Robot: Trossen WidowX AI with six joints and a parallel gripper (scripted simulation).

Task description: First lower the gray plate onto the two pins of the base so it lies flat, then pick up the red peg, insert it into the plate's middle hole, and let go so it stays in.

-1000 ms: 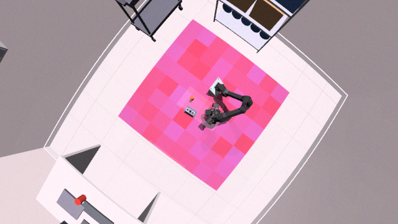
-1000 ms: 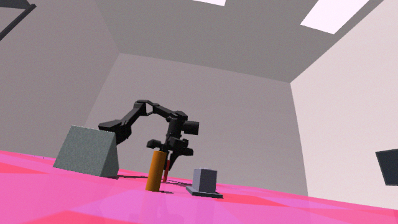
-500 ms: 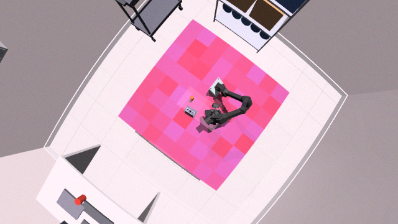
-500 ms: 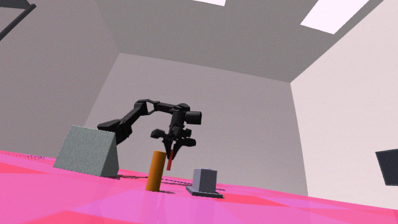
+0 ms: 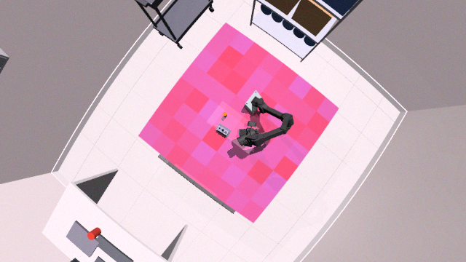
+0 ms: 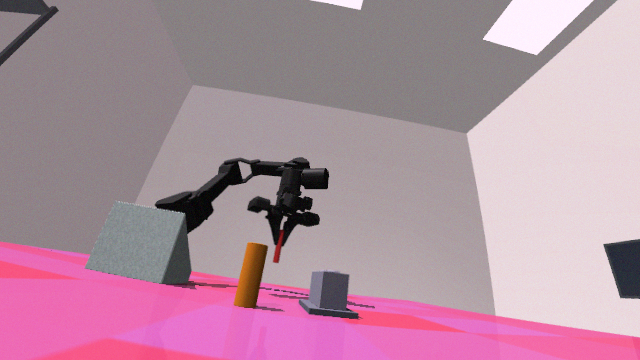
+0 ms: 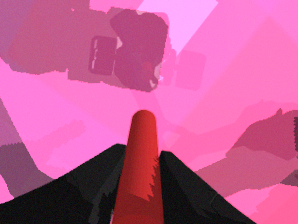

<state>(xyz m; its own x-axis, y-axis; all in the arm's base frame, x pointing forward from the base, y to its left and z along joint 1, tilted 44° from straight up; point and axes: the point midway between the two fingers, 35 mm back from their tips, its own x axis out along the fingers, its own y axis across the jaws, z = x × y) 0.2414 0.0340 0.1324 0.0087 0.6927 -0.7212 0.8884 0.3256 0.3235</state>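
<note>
Now: gripper tip 18 cm to the left of the gray plate, 11 cm short of it and 7 cm above it. Round my gripper tip: red peg (right at my gripper tip); base (18 cm to the right, 11 cm ahead, 10 cm below); orange cylinder (25 cm to the right, 7 cm below, 1 cm behind).
</note>
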